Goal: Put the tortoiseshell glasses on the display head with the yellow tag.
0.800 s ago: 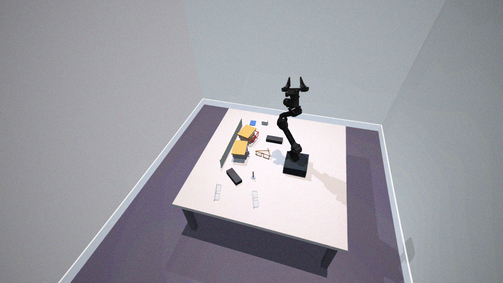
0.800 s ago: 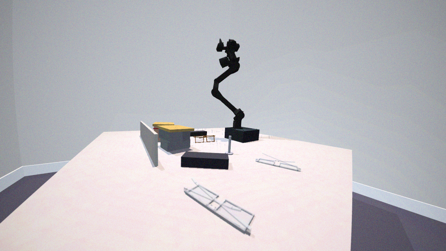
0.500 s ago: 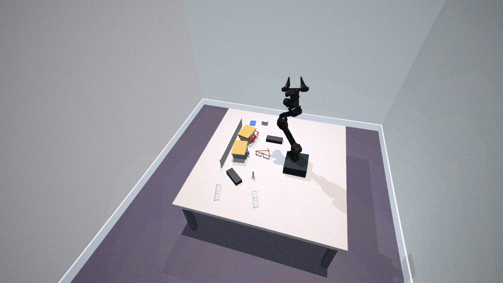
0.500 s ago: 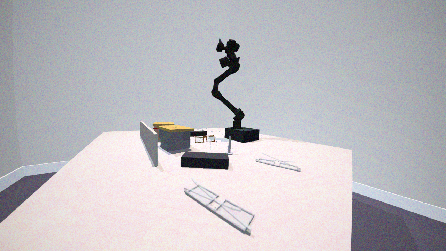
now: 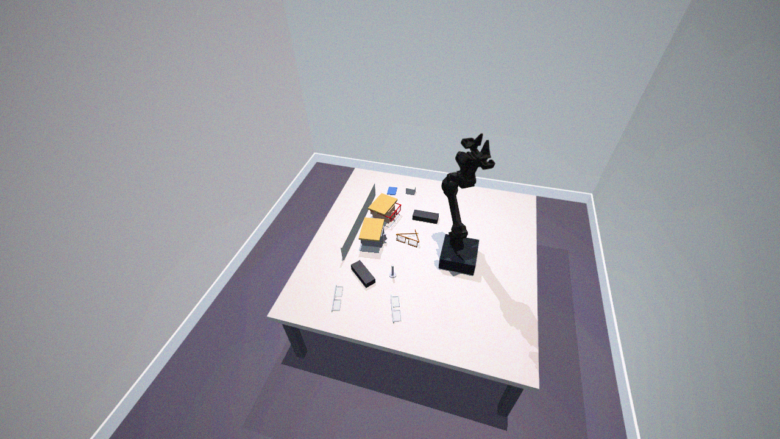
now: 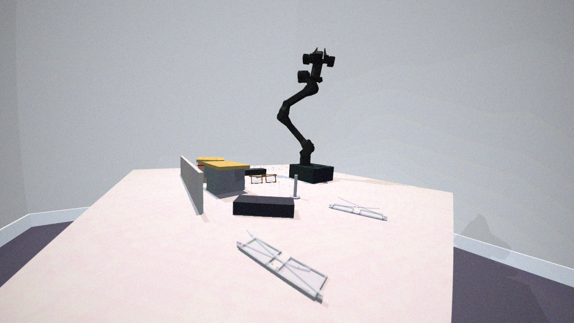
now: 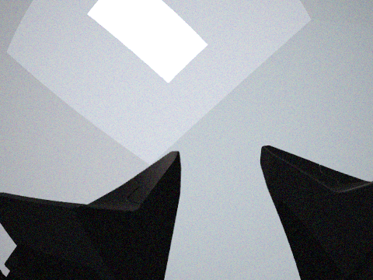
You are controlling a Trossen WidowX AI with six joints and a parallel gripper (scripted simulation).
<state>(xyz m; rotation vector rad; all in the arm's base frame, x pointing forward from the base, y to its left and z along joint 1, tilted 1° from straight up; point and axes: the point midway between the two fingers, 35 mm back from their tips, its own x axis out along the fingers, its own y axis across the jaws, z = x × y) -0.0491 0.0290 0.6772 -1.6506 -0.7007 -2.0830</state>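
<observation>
My gripper tip is now 360 mm short of the thin post, 190 mm to the right of it and 770 mm above it. Round my gripper tip: blue tag 520 mm ahead, 520 mm to the right, 790 mm below; then grey wall panel 650 mm ahead, 150 mm to the right, 740 mm below; then grey display head 510 mm ahead, 40 mm to the right, 740 mm below.
</observation>
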